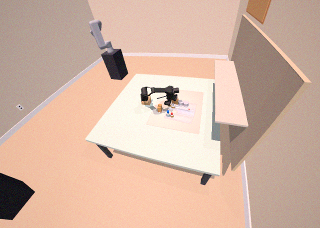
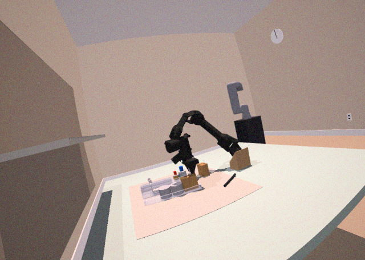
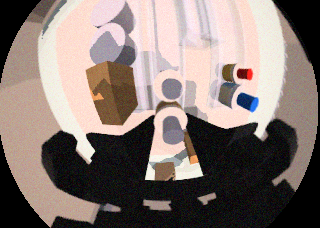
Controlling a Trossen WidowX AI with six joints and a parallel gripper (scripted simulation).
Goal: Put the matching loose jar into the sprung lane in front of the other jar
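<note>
Now: gripper tip 40 mm short of the brown box, 80 mm to the right of it and 10 mm above it. From my gripper tip the other things lie so: clear sprung lane 170 mm ahead, 30 mm to the right, 30 mm below; black pen 150 mm behind, 150 mm to the left, 40 mm below.
</note>
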